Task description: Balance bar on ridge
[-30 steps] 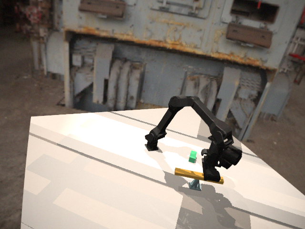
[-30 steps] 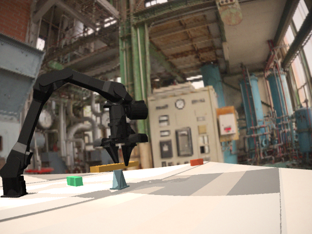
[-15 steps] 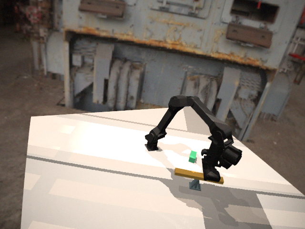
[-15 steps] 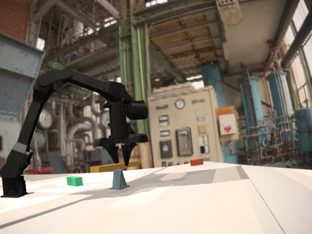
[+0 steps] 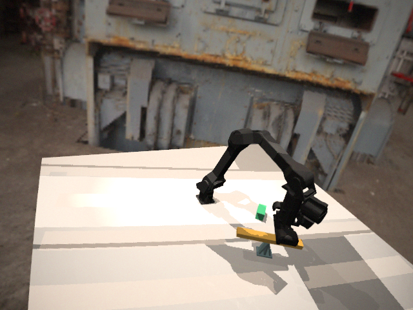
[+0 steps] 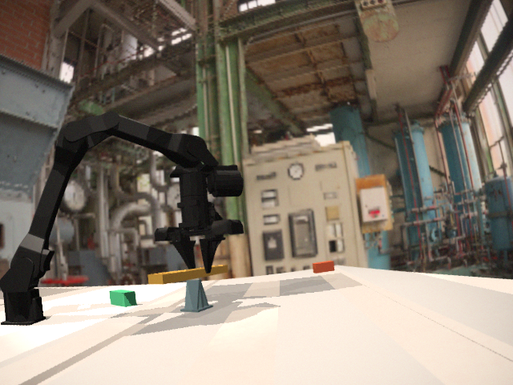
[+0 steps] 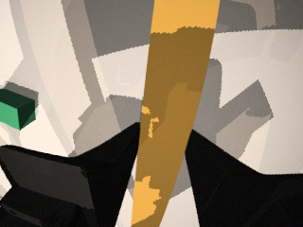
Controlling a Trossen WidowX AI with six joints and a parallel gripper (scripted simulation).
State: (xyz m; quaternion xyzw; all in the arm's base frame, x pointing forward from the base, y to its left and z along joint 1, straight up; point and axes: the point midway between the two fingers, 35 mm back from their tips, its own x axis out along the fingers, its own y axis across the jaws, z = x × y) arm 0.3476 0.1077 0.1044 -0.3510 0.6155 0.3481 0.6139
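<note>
Right now the bar is 2 cm to the right of my gripper tip and 1 cm behind it. Also, from my gripper tip: green block 20 cm behind, 8 cm to the left, 5 cm below; then red block 39 cm to the left, 39 cm ahead, 5 cm below.
</note>
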